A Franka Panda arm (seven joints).
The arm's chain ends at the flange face. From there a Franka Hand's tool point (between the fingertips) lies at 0.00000 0.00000 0.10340 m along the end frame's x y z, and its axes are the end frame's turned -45 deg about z.
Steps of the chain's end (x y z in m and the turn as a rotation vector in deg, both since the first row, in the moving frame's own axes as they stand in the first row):
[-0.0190, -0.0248, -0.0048, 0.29, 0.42, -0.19]
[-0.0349, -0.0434, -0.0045, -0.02, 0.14, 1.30]
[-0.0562, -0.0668, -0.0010, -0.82, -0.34, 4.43]
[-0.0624, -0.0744, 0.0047, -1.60, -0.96, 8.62]
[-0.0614, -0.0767, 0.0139, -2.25, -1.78, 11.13]
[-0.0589, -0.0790, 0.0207, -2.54, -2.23, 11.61]
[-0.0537, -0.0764, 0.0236, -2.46, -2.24, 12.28]
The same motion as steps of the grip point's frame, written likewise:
[0.0050, -0.0308, -0.0048, -0.09, 0.50, -0.19]
[0.0062, -0.0552, -0.0045, -0.11, 0.08, 1.30]
[0.0060, -0.0864, -0.0010, -0.34, -0.82, 4.43]
[0.0052, -0.0962, 0.0046, -0.45, -1.81, 8.62]
[0.0057, -0.0976, 0.0138, -0.33, -2.85, 11.13]
[0.0081, -0.0977, 0.0205, -0.22, -3.37, 11.61]
[0.0101, -0.0924, 0.0234, -0.16, -3.32, 12.28]

